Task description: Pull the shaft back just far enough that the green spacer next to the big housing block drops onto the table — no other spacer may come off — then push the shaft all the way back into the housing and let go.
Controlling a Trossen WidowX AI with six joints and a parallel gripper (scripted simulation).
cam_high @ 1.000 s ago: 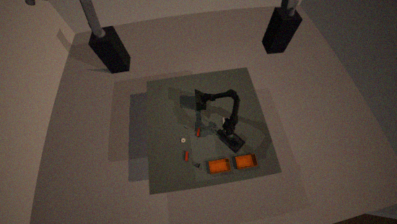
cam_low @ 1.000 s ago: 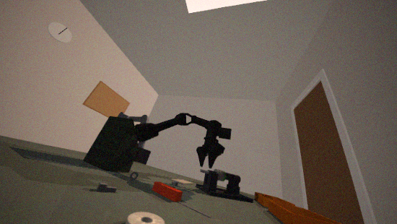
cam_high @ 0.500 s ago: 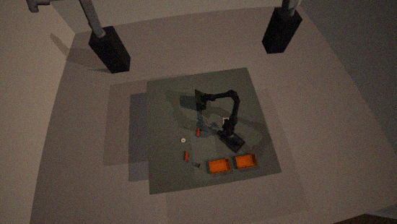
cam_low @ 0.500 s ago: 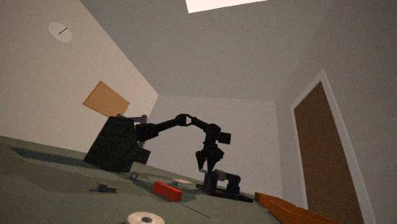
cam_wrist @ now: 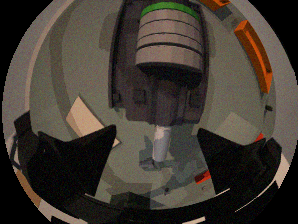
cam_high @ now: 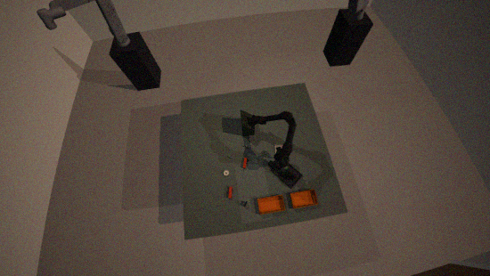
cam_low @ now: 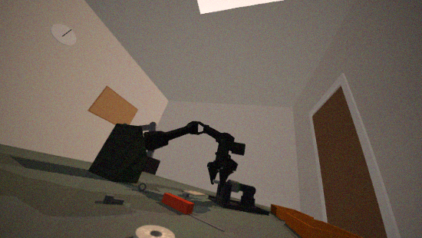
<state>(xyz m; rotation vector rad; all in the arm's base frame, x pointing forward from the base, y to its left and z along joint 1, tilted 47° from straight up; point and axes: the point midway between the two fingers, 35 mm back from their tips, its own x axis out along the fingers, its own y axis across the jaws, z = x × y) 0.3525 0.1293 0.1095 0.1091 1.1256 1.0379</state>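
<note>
Now: the grey shaft 7 cm ahead of my gripper tip, 5 cm to the left of it and 2 cm above it. The rest, counted from my gripper tip: white ring (43 cm to the right, 6 cm below, 3 cm ahead); beige card (12 cm behind, 7 cm to the left, 6 cm below); greenish spacer (8 cm ahead, 6 cm to the left, 2 cm above).
</note>
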